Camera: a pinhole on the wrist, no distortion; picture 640 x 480 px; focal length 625.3 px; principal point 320.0 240.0 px. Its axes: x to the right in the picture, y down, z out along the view. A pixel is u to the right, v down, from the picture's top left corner.
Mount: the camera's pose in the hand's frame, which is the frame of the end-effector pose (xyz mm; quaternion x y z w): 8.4 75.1 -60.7 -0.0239 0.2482 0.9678 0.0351
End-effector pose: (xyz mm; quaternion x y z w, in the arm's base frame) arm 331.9 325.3 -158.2 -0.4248 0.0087 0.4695 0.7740
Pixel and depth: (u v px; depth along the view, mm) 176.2 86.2 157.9
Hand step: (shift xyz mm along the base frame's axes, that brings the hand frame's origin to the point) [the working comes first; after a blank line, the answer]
In the camera's frame: -36.3 -38.8 157.9

-134.0 108.1 -97.6
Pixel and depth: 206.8 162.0 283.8
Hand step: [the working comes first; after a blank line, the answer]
In the camera's frame: -51.4 -35.4 283.8

-213.0 202.5 -66.9
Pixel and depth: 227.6 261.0 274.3
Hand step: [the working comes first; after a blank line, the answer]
In the camera's frame: -40.5 9.2 274.3

-194.1 192.1 -25.3
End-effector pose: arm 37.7 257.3 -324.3 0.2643 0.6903 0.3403 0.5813
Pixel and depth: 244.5 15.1 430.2
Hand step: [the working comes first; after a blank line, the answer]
In the camera's frame: -51.9 -154.7 430.2

217.1 346.4 262.2
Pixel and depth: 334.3 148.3 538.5
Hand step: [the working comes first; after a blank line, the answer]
In the camera's frame: 12.3 -79.0 538.5

355.7 304.8 287.9
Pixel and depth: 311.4 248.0 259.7
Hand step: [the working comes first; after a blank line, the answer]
In the camera's frame: -3.6 3.3 259.7

158.7 154.6 135.0
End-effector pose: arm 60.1 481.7 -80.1 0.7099 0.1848 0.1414 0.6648
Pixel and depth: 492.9 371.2 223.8
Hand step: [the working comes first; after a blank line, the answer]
In the camera's frame: 61.9 47.0 223.8

22.9 -172.7 136.0
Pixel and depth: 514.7 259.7 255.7
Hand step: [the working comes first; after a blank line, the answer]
In the camera's frame: 79.6 8.1 255.7

16.5 -189.3 186.2
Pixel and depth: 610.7 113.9 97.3
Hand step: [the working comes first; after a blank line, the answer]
In the camera's frame: 45.2 -19.6 97.3

-17.8 -34.8 141.9
